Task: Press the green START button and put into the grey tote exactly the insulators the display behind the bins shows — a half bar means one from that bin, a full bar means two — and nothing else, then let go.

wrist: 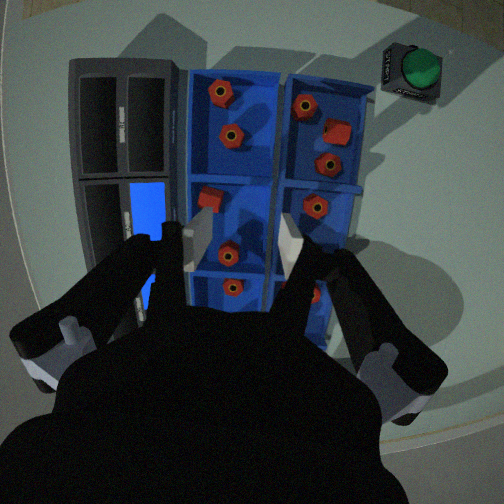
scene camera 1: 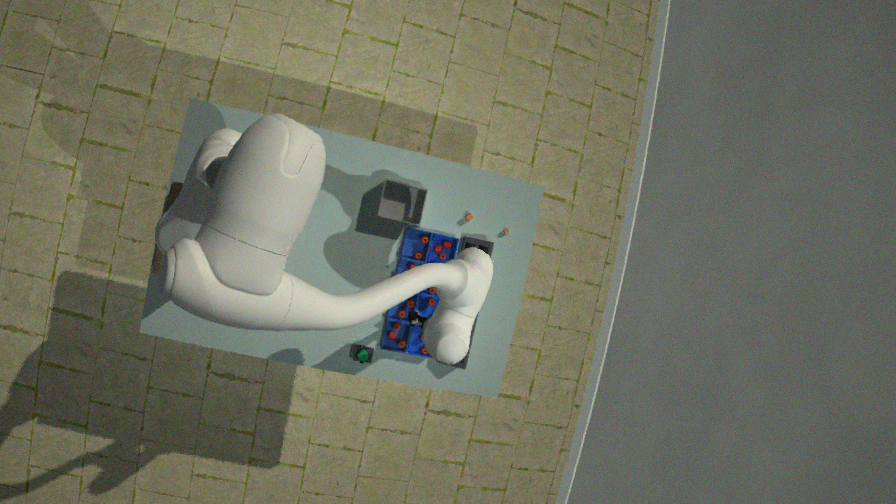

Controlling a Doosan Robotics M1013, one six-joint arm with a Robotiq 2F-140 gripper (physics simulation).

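In the wrist view my gripper (wrist: 243, 242) is open and empty. It hangs over the blue bins (wrist: 272, 185), above the middle compartment of the left column. A red hexagonal insulator (wrist: 228, 255) lies below, between the fingertips. Several more red insulators lie in the other compartments. The dark display (wrist: 122, 165) stands left of the bins. One bar (wrist: 147, 210) is lit blue and its lower end is hidden by my finger; the cells above it are dark. The green START button (wrist: 421, 68) is at the upper right. The grey tote (scene camera 1: 391, 208) shows in the scene view and looks empty.
In the scene view the arm (scene camera 1: 350, 300) reaches across the table and covers part of the bins (scene camera 1: 419, 288) and display (scene camera 1: 476, 244). The green button (scene camera 1: 362, 354) sits near the table's front edge. Two small brown objects (scene camera 1: 467, 216) (scene camera 1: 505, 231) lie beyond the tote.
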